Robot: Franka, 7 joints.
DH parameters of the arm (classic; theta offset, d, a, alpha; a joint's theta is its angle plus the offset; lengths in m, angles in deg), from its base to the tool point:
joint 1: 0 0.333 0 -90
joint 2: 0 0 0 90
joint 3: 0 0.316 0.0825 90
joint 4: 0 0 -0.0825 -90
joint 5: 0 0.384 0 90
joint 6: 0 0 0.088 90
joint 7: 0 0.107 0 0
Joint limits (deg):
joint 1: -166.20..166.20
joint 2: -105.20..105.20
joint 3: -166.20..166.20
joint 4: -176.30..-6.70
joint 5: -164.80..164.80
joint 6: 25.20..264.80
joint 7: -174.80..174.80
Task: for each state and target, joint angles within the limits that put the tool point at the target. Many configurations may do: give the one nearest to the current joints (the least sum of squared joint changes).
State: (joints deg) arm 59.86 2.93 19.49 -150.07 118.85 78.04 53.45
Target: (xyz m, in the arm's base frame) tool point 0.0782 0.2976 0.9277
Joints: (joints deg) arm 54.25 -31.30 1.84 -104.82 131.02 78.24 53.45
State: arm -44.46 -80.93 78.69 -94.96 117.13 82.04 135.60
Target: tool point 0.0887 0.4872 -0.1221
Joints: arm -43.32 -105.20 119.72 -98.36 112.60 77.47 135.60
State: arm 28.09 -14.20 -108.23 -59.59 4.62 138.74 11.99
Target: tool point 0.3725 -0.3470 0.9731
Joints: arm 31.55 11.59 -89.40 -60.23 4.26 144.10 11.99
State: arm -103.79 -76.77 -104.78 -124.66 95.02 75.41 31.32
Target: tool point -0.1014 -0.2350 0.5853
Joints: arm -66.70 -64.16 -52.69 -155.57 87.36 72.08 31.32
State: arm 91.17 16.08 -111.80 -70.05 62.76 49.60 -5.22
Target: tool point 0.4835 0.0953 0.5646
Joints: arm 86.43 23.56 -101.25 -98.75 55.91 50.72 -5.22
